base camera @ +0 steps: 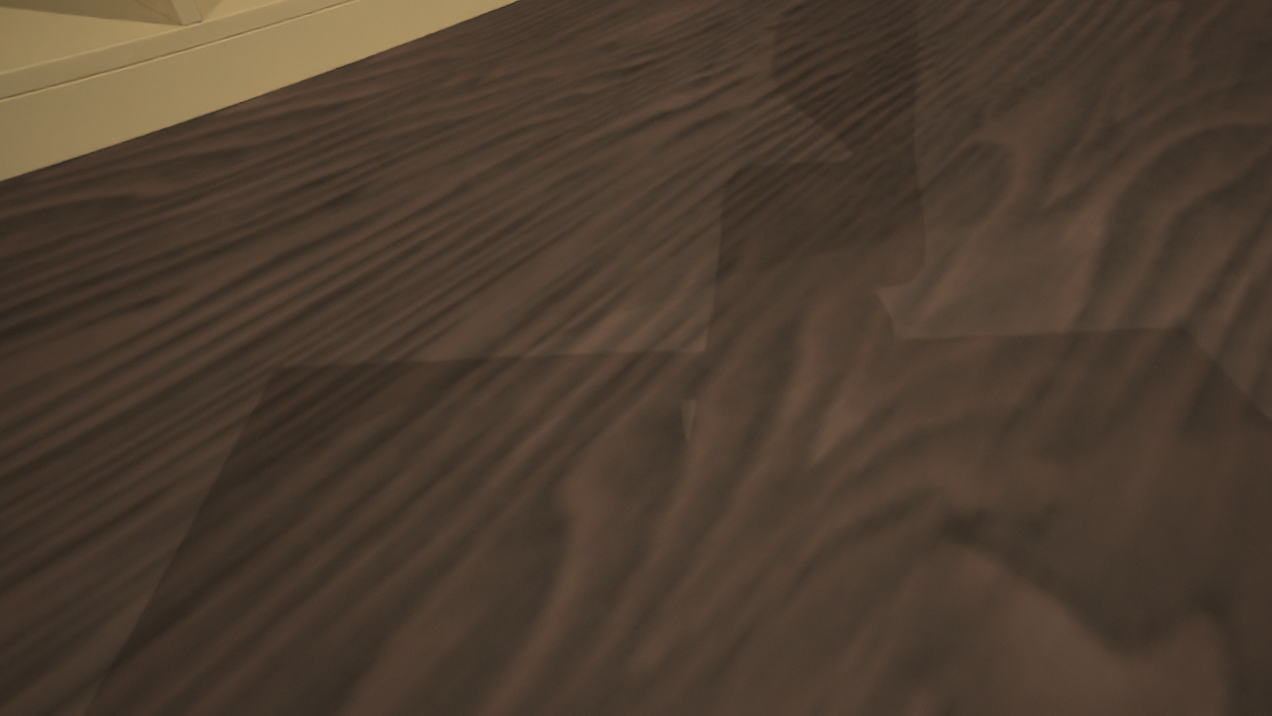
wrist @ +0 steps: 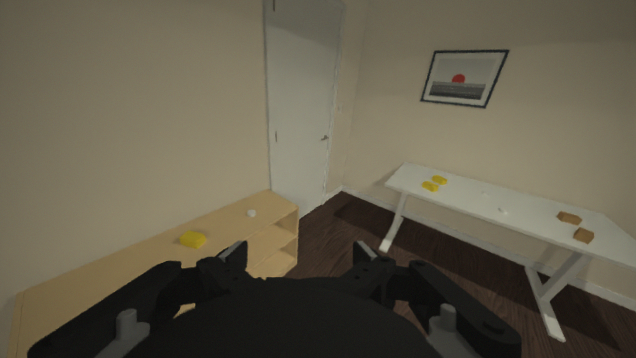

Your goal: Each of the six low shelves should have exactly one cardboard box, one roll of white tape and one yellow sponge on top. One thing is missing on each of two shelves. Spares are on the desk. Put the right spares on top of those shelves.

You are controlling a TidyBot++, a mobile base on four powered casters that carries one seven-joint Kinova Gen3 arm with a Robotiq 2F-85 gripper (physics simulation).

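My gripper (wrist: pixel 301 253) is open, with no object between its fingers. A low wooden shelf (wrist: pixel 125 257) stands on the left in the wrist view. On its top are a yellow sponge (wrist: pixel 193 239) and a white tape roll (wrist: pixel 251 213); no cardboard box shows on the part of its top in view. The white desk (wrist: pixel 465 200) stands on the right, away from the gripper. On it lie two yellow sponges (wrist: pixel 439 179) (wrist: pixel 430 186) at the left, two small white tape rolls (wrist: pixel 485 193) (wrist: pixel 503 210) in the middle and two cardboard boxes (wrist: pixel 569 218) (wrist: pixel 583 235) at the right.
A grey door (wrist: pixel 302 100) is in the wall between shelf and desk. A framed picture (wrist: pixel 457 91) hangs above the desk. Desk legs (wrist: pixel 393 230) (wrist: pixel 549 307) reach the dark wood floor. In the base view, a shelf's base (base camera: pixel 115 111) is at the upper left.
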